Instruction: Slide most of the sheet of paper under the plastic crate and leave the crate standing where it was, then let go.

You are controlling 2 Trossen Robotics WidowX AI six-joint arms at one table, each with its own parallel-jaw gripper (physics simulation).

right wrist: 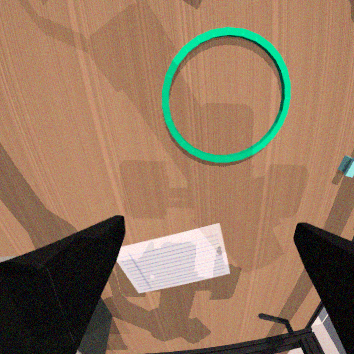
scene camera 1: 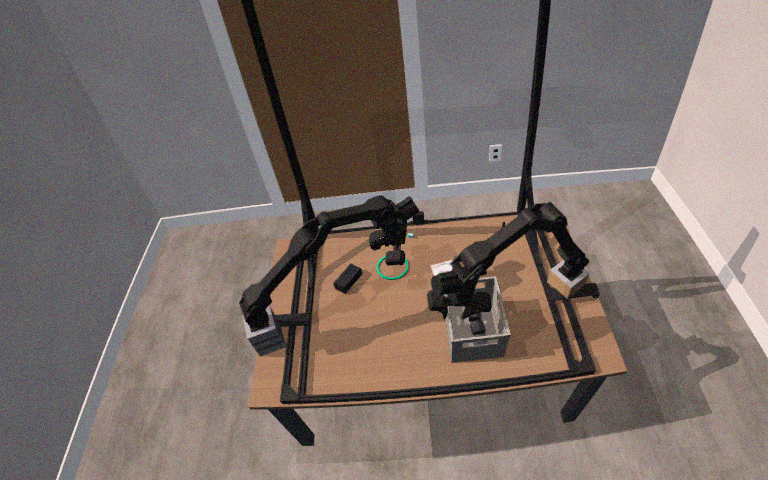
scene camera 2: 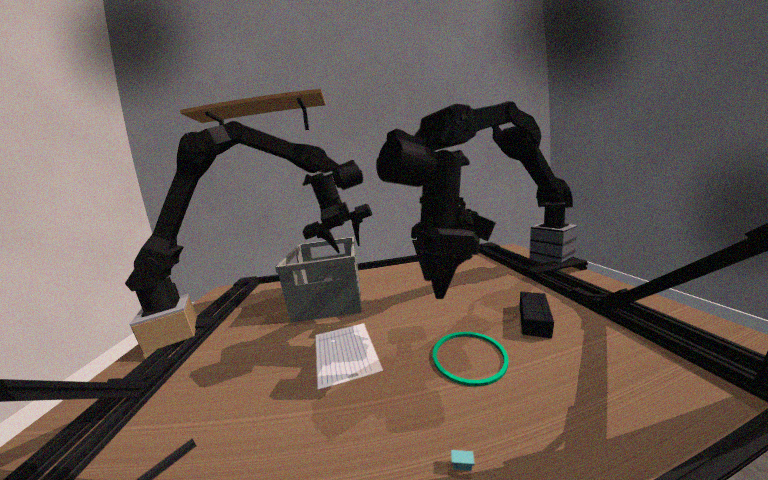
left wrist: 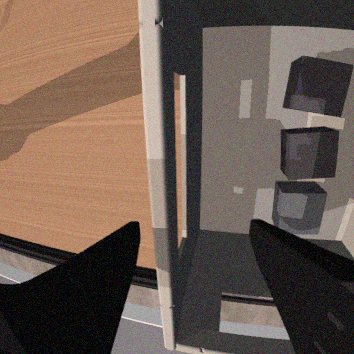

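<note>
The grey plastic crate [scene camera 1: 479,349] [scene camera 2: 320,297] [left wrist: 156,195] stands upright on the table. The lined white paper [scene camera 1: 443,267] [scene camera 2: 345,357] [right wrist: 175,260] lies flat beside it, apart from it and on the scene camera 2 side. My left gripper [scene camera 2: 348,247] [left wrist: 194,228] is partly open and empty at the crate's rim; in the left wrist view a side wall's pale rim runs between its fingers, with space on both sides. My right gripper [scene camera 2: 440,294] [right wrist: 210,228] is wide open and empty, above the table near the green ring.
Dark blocks [left wrist: 310,152] are inside the crate. The green ring [scene camera 1: 392,278] [scene camera 2: 474,382] [right wrist: 166,95] lies beside the paper. A black box [scene camera 1: 347,278] [scene camera 2: 536,314] lies beyond the ring. A small cyan block [scene camera 1: 410,234] [scene camera 2: 462,459] [right wrist: 348,166] is near the table's edge. Black frame rails border the table.
</note>
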